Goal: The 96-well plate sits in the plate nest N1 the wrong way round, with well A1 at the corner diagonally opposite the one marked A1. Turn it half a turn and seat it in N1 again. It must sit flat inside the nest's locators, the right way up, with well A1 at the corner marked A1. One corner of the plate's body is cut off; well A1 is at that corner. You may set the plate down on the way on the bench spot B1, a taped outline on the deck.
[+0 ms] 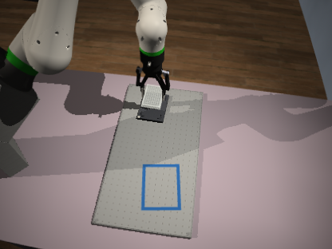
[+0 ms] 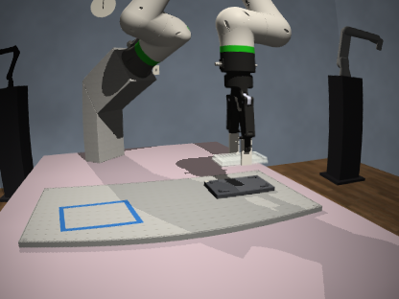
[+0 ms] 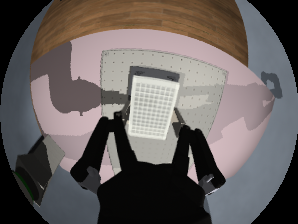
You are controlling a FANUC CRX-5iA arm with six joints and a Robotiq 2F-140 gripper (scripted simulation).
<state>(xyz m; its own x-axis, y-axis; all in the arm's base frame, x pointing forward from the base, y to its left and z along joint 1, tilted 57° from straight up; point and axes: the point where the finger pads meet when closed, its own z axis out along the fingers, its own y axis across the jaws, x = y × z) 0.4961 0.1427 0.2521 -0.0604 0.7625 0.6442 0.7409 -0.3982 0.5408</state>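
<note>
The white 96-well plate lies 2 cm below my hand. Also, from my hand: dark plate nest N1 (10 cm below).
</note>
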